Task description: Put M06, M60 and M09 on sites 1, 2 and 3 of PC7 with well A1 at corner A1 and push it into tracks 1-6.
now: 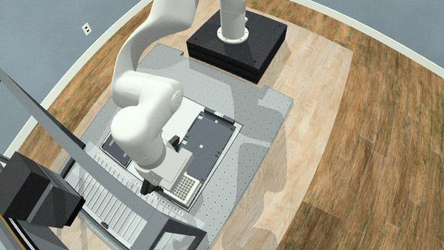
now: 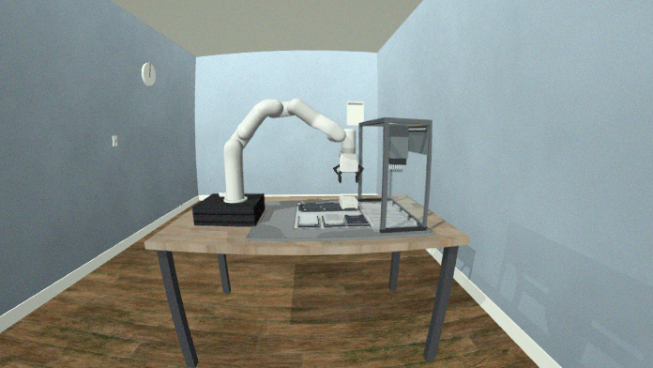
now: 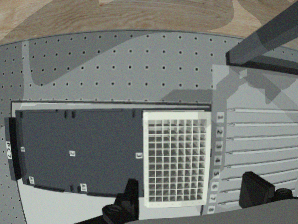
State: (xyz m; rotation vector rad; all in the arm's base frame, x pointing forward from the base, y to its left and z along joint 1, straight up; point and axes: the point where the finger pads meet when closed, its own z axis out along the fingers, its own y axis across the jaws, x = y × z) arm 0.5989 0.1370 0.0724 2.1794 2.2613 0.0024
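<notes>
Now: hand 26 cm to the left of the plate nest S2, 15 cm above it and 11 cm past it. Round my hand: carrier PC7: 14 cm below, 11 cm behind; then plate nest S1: 26 cm to the right, 22 cm behind, 15 cm below; then plate nest S3: 26 cm to the right, 15 cm below.
</notes>
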